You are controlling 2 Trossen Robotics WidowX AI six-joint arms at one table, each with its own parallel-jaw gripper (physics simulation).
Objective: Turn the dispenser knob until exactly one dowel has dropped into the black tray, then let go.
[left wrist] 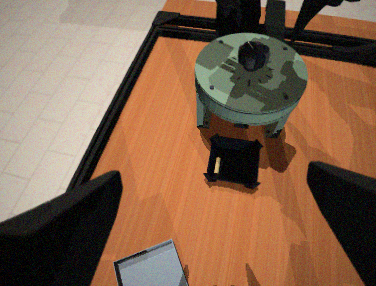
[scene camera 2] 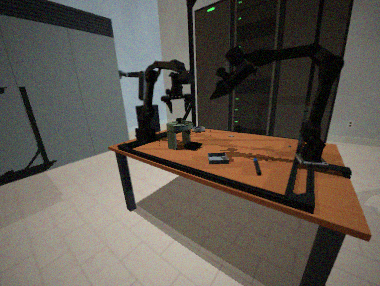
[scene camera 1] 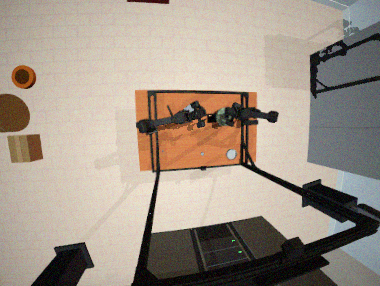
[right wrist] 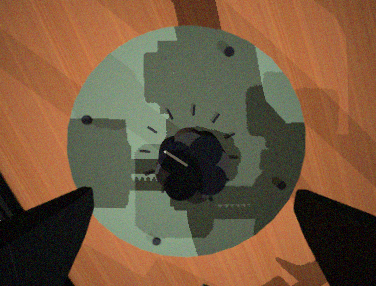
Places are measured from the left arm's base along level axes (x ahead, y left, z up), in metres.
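Pixels of known places: left gripper, fingertip midpoint: (left wrist: 213, 175) (scene camera 2: 212, 98); right gripper, fingertip midpoint: (left wrist: 258, 26) (scene camera 2: 178, 112) (scene camera 1: 228, 115) (right wrist: 195, 198); left arm's base, link origin: (scene camera 2: 310, 158); right arm's base, link origin: (scene camera 2: 145, 128).
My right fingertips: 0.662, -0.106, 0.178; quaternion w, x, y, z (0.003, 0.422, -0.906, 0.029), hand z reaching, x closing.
For each thing: its top centre in the pictures, then the offset to it from my right fingertips, as dx, dy, dz.
- black tray, top centre: (left wrist: 234, 159) (scene camera 2: 192, 144) -0.087, +0.019, -0.185
- tan dowel, top centre: (left wrist: 217, 164) -0.090, +0.046, -0.200
- shallow grey box, top centre: (left wrist: 151, 282) (scene camera 2: 217, 156) -0.266, +0.153, -0.190
- blue-tipped black marker, top centre: (scene camera 2: 257, 164) -0.445, +0.185, -0.194
- pale round dish, top centre: (scene camera 1: 232, 154) +0.012, -0.393, -0.178
The round green dispenser (scene camera 1: 225, 117) (scene camera 2: 172, 137) (left wrist: 290, 80) (right wrist: 115, 90) stands on legs. Its dark lobed knob (left wrist: 253, 56) (right wrist: 192, 165) is on top, with the white line pointing to the upper left in the right wrist view. The black tray (left wrist: 235, 143) (scene camera 2: 194, 146) sits in front of the dispenser. One tan dowel (left wrist: 217, 165) lies inside it near the left wall. My right gripper (right wrist: 195, 198) (scene camera 2: 178, 105) is open above the dispenser, its fingers clear of the knob. My left gripper (left wrist: 213, 175) (scene camera 2: 215, 95) is open and empty, high above the table.
A shallow grey box (left wrist: 150, 270) (scene camera 2: 218, 160) stands nearer than the black tray in the left wrist view. A blue-tipped black marker (scene camera 2: 257, 167) lies on the table. A pale round dish (scene camera 1: 231, 154) is at the lower right in scene camera 1. Black rails (left wrist: 119, 105) border the work area.
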